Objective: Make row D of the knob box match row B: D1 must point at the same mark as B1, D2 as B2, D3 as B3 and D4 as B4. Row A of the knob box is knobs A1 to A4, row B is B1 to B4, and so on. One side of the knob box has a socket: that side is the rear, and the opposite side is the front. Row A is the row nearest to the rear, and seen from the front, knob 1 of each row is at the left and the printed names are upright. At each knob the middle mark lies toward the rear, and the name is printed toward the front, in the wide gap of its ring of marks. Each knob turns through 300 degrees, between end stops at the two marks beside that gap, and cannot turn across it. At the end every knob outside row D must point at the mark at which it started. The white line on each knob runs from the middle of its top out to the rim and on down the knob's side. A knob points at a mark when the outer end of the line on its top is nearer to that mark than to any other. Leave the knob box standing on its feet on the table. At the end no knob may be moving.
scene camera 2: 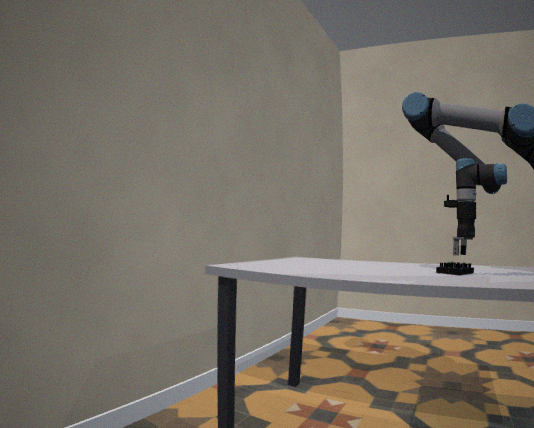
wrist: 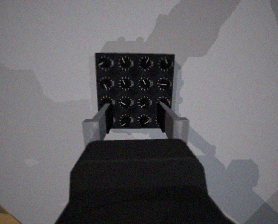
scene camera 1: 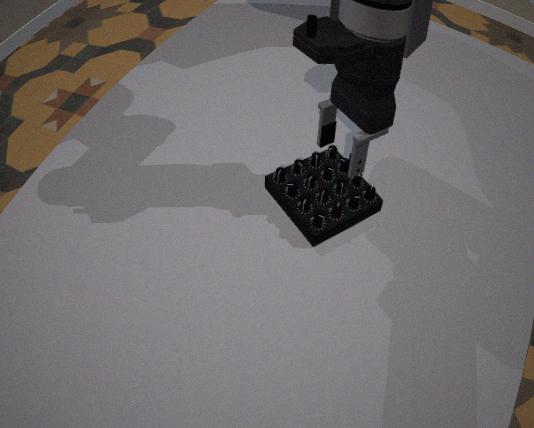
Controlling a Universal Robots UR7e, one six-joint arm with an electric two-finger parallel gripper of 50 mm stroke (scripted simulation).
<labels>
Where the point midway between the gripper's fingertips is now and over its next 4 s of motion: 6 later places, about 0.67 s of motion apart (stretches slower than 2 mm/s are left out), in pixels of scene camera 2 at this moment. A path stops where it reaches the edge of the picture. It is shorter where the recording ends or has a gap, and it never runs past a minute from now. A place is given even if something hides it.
My gripper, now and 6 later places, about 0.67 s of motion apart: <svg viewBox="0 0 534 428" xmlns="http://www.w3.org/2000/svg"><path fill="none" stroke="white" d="M459 255L462 255L470 255L471 256L470 255L468 255L467 254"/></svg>
</labels>
